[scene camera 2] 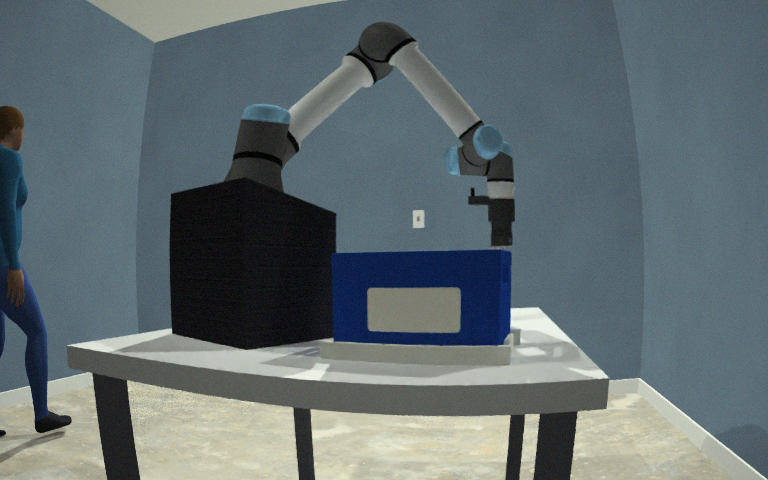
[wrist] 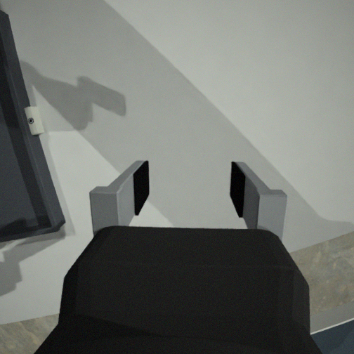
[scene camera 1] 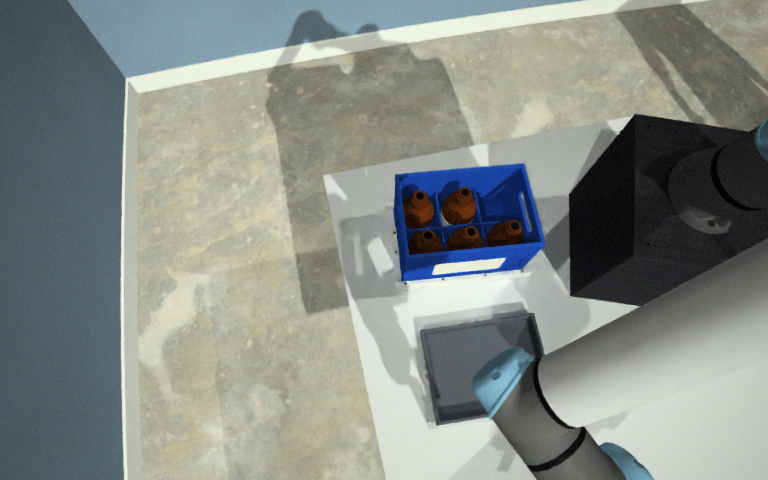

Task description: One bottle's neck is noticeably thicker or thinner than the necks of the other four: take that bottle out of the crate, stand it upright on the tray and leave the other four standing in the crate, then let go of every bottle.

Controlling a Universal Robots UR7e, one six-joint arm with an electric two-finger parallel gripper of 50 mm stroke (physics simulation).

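Frame: origin at the arm's base, x up, y ahead, z left, level; centimetres.
Seen in the pictures: arm's base, origin of the base link: (scene camera 2: 250, 202) (scene camera 1: 708, 193).
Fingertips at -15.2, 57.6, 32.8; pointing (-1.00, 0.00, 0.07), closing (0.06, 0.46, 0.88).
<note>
Offsets run from my fingertips to a thing's top centre, as dx, dy, dz. "pt": to the spot under its first point.
A blue crate @[+3.5, -20.6, -51.4] (scene camera 1: 470, 266) (scene camera 2: 351, 300) with six compartments stands on the table. In scene camera 1, brown bottles stand upright in it: two in the far row, at the left (scene camera 1: 418, 210) and in the middle (scene camera 1: 459, 208), and three in the near row, at the left (scene camera 1: 425, 242), middle (scene camera 1: 466, 237) and right (scene camera 1: 506, 233). The far right compartment is empty. I cannot tell from these small necks which one differs. The dark grey tray @[pt -13.5, -7.7, -26.4] (scene camera 1: 453, 362) (wrist: 42, 185) holds no bottle where it shows. My gripper (wrist: 189, 178) is open and empty, above the table beside the tray; the arm hides it in scene camera 1.
A black pedestal (scene camera 1: 600, 237) (scene camera 2: 249, 266) carries the arm and stands close to the crate's right in scene camera 1. The forearm (scene camera 1: 651, 345) reaches over the table and hides the tray's near right corner. A person (scene camera 2: 14, 209) is beyond the table at the left in scene camera 2.
</note>
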